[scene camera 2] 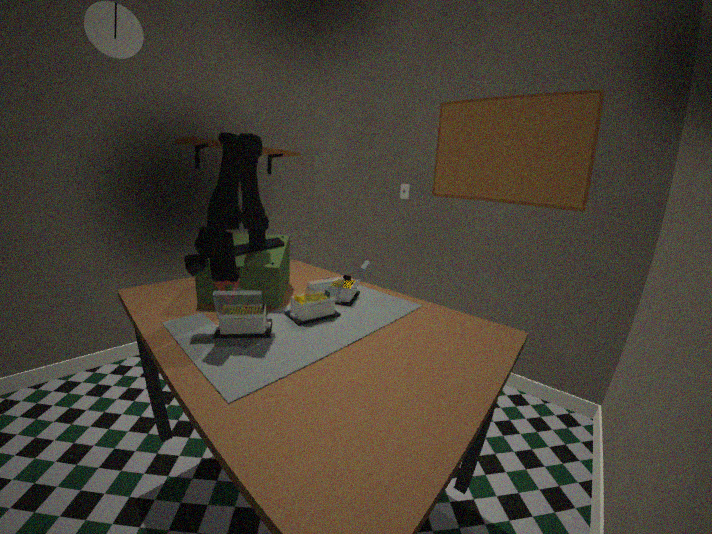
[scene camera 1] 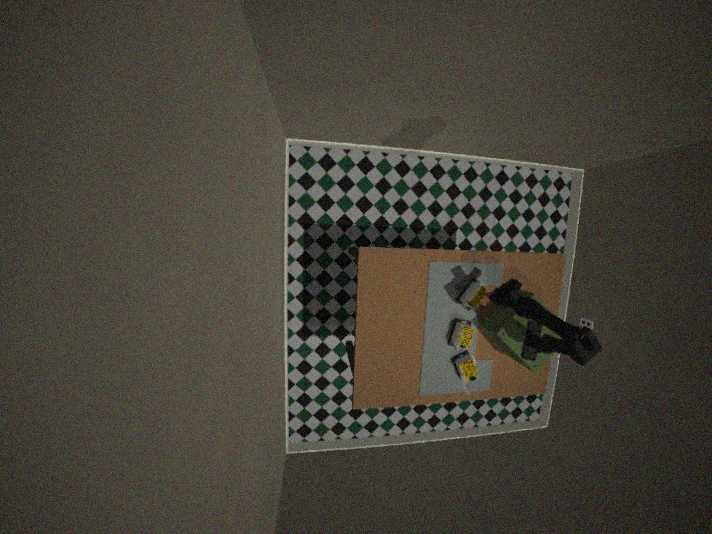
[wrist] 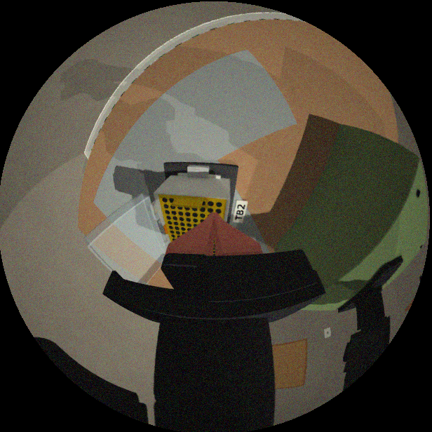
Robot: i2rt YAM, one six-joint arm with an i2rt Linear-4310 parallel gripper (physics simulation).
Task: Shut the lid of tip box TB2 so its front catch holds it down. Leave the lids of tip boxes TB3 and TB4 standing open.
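Seen in the pictures: gripper, fingertip midpoint: (scene camera 2: 230, 303) (scene camera 1: 486, 294); arm's base, origin of the base link: (scene camera 2: 257, 247) (scene camera 1: 531, 340).
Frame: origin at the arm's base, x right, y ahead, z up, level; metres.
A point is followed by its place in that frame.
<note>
Tip box TB2 (scene camera 1: 470, 291) @[x 0.186, y 0.368, z -0.084 m] (scene camera 2: 242, 325) @[x 0.178, y 0.339, z -0.144 m] (wrist: 200, 186) is a pale box on a dark base with a yellow perforated rack inside. Its label shows in the wrist view. Its clear lid (scene camera 2: 236, 297) @[x 0.200, y 0.376, z -0.045 m] (wrist: 125, 242) stands open. Two more open tip boxes stand in a row beyond it: the middle one (scene camera 1: 461, 335) @[x -0.037, y 0.388, z -0.035 m] (scene camera 2: 313, 309) @[x -0.045, y 0.349, z -0.138 m] and the far one (scene camera 1: 466, 367) (scene camera 2: 346, 292); I cannot tell which is TB3 and which TB4. My gripper (scene camera 1: 488, 292) @[x 0.185, y 0.257, z -0.108 m] (scene camera 2: 226, 286) (wrist: 213, 217) is shut, red fingertips together and empty, by the upper edge of TB2's lid; contact cannot be told.
A large green block (scene camera 1: 508, 340) @[x -0.023, y 0.121, z -0.021 m] (scene camera 2: 277, 270) @[x 0.002, y 0.187, z -0.047 m] (wrist: 340, 200) stands close beside TB2, under and behind the arm. The boxes stand on a grey-blue mat (scene camera 1: 437, 356) @[x -0.223, y 0.402, z -0.178 m] (scene camera 2: 299, 353) @[x 0.085, y 0.494, z -0.178 m] (wrist: 240, 90) on the brown table (scene camera 1: 385, 321) @[x -0.069, y 0.747, z -0.181 m] (scene camera 2: 391, 390) @[x -0.008, y 0.728, z -0.181 m].
</note>
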